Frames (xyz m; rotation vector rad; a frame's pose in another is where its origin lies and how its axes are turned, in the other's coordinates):
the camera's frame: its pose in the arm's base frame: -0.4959 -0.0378 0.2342 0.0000 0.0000 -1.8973
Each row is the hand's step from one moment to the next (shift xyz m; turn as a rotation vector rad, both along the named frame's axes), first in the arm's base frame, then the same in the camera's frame.
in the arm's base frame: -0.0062 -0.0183 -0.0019 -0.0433 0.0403 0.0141
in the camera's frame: 0.0193 0.0000 -0.0019 -0.0243 -0.0539 0.0141
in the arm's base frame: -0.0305 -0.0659 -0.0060 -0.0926 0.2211 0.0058
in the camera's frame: 0.0722 -0.0078 -0.0060 -0.1797 -0.1586 0.0058
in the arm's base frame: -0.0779 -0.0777 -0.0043 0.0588 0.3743 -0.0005
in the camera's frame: 0.0986 -0.0489 -0.0043 -0.3734 -0.0644 -0.0005
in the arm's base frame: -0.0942 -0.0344 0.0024 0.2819 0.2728 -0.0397
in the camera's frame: 0.0628 -0.0782 0.0024 -0.3488 0.1795 -0.0397
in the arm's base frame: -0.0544 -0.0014 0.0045 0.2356 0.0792 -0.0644
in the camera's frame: 0.0188 -0.0511 0.0045 -0.1506 0.1978 -0.0644
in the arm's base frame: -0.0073 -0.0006 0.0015 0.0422 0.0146 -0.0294
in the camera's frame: 0.0029 -0.0067 0.0015 -0.0274 0.0353 -0.0294
